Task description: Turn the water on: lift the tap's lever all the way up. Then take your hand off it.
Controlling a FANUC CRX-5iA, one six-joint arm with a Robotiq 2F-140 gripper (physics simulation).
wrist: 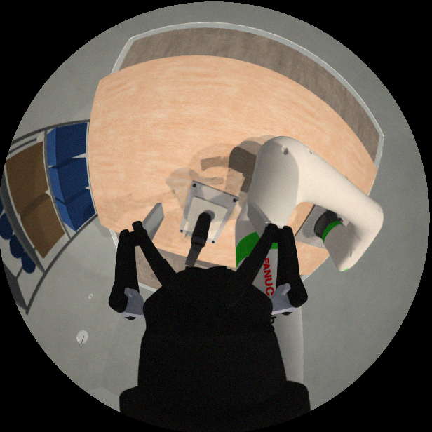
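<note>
The tap (201, 231) is a black upright body on a light square base plate (215, 192) with dark screws at its corners. It is seen from above, in the middle of the wrist view. A thinner dark grey part (191, 257) extends from its lower end towards the gripper's body; whether this is the lever or the spout, and how far the lever is raised, I cannot tell. My gripper (205, 208) is wide open, with one finger pad on each side of the tap in the view and nothing held. The height between the pads and the tap is unclear.
The tap stands on a wooden table top (165, 100). The white robot arm (280, 175) rises close to the right of the tap. A rack with blue bins (70, 175) and brown boxes (26, 172) is at the left, beyond the table's edge.
</note>
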